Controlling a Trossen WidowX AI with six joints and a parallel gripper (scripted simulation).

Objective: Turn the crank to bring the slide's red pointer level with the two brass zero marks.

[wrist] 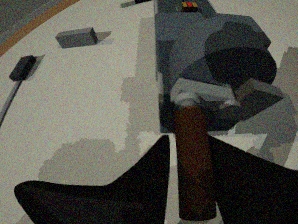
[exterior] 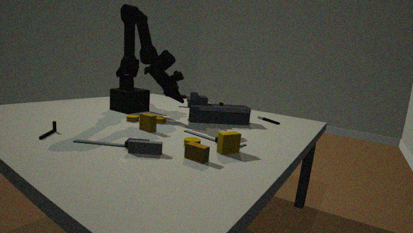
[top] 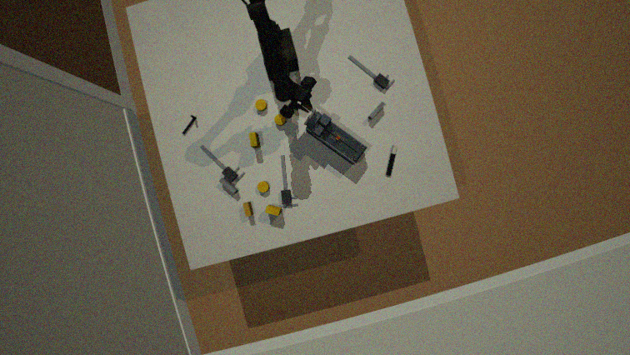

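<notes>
My gripper tip is now 20 mm below the brown crank handle, 10 mm to the left of it and 10 mm past it. The rest, counted from my gripper tip: slide: 160 mm ahead, 60 mm to the left, 10 mm above; black l-shaped key: 510 mm to the right, 200 mm behind, 60 mm below; black bar: 330 mm ahead, 260 mm to the left, 70 mm below.
</notes>
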